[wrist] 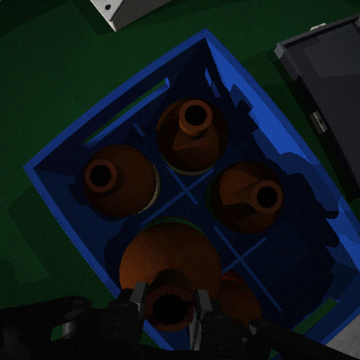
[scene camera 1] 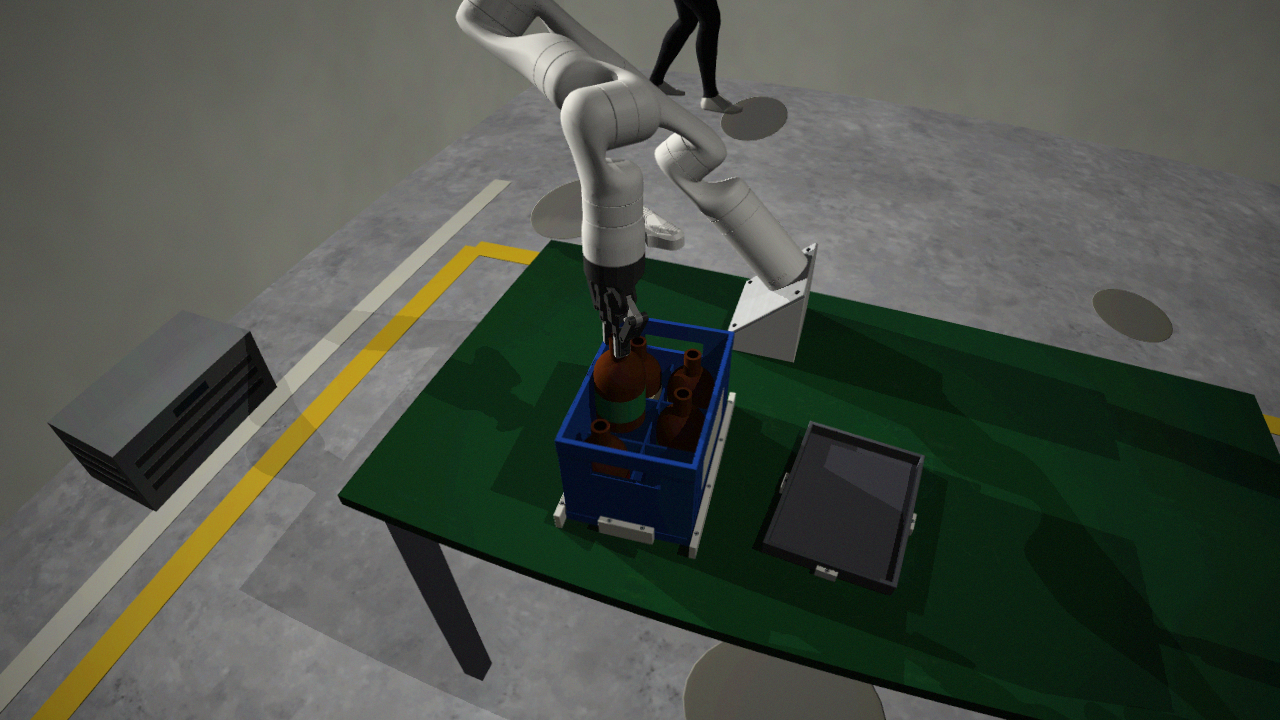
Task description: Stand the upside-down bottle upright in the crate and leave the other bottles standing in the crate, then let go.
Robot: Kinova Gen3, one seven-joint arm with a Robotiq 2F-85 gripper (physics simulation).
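Places are measured from the arm's base along level axes (x ahead, y left, z up), in metres.
Pixels of known places: gripper, fingertip midpoint: (wrist: pixel 169 301) (scene camera 1: pixel 616 348); arm's base, link origin: (scene camera 1: pixel 787 273).
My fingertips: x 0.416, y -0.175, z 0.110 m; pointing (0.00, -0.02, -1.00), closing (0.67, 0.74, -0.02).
Ahead of a thing's pixels: the offset from my fingertips to its top centre. "spot": to the spot under its first point. Level surfaces: height alone.
My gripper (scene camera 1: pixel 621 351) (wrist: pixel 169 301) is shut on the neck of a brown bottle @(dy +0.001, dx -0.004, dz +0.020 m) (scene camera 1: pixel 619 394) (wrist: pixel 167 257) with a green label. The bottle hangs upright, neck up, over the middle-left compartment of the blue crate @(dy +0.049, dx -0.004, dz -0.051 m) (scene camera 1: pixel 626 503) (wrist: pixel 206 35). It is higher than the others; its bottom is hidden. Other brown bottles stand neck up: a back-left bottle @(dy -0.004, dx -0.094, dz -0.063 m) (scene camera 1: pixel 652 374) (wrist: pixel 127 180), a back-right bottle @(dy +0.083, dx -0.091, dz -0.063 m) (scene camera 1: pixel 689 379) (wrist: pixel 192 147), a middle-right bottle @(dy +0.093, dx -0.008, dz -0.063 m) (scene camera 1: pixel 680 428) (wrist: pixel 240 200) and a front-left bottle @(dy +0.007, dx +0.085, dz -0.063 m) (scene camera 1: pixel 606 440) (wrist: pixel 242 302), partly hidden in the wrist view.
A dark shallow tray @(spot: dy +0.341, dx +0.004, dz -0.221 m) (scene camera 1: pixel 836 510) (wrist: pixel 332 65) lies on the green table @(dz -0.226 m) (scene camera 1: pixel 465 447) to the right of the crate. White brackets @(spot: dy +0.061, dx +0.143, dz -0.204 m) (scene camera 1: pixel 626 530) sit at the crate's base. The white arm mount (scene camera 1: pixel 774 333) (wrist: pixel 127 10) stands behind it. The crate's front-right compartment holds no bottle.
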